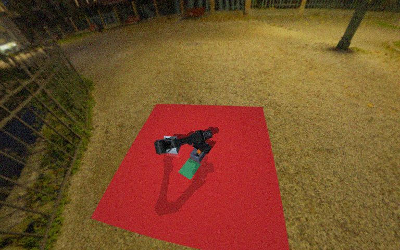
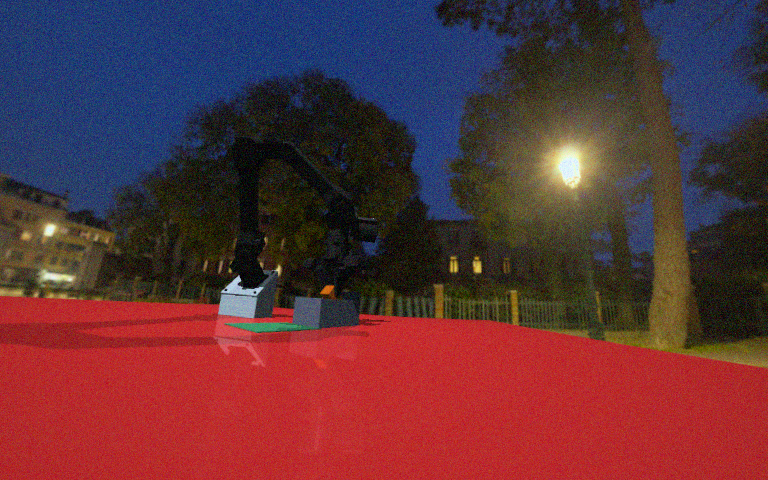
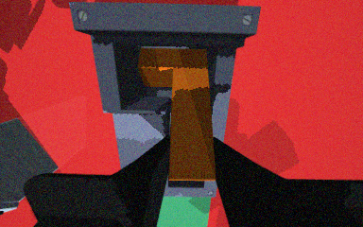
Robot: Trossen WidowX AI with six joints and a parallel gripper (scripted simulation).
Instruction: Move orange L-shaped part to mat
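The green mat is 60 mm behind my gripper tip, 140 mm to the right of it and 80 mm below it. Round my gripper tip: orange L-shaped part: 10 mm behind, 40 mm to the left, 30 mm below.
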